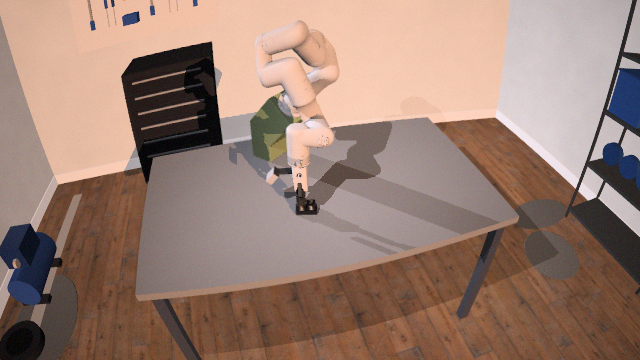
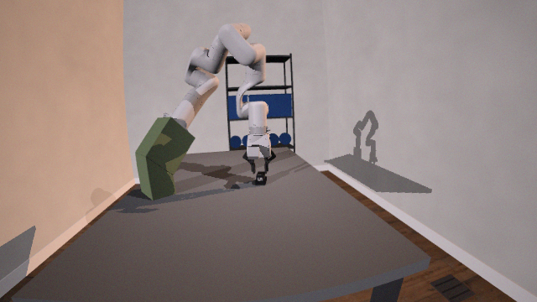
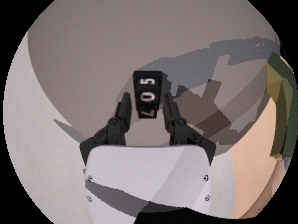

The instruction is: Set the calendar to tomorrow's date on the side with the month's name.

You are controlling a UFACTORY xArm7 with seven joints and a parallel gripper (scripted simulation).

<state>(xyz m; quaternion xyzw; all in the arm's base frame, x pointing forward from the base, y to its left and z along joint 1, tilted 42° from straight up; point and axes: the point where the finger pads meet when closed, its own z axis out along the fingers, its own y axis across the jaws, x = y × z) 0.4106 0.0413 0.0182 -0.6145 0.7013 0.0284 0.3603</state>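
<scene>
The black calendar tray lies 2 cm to the left of my hand and 6 cm below it.
</scene>
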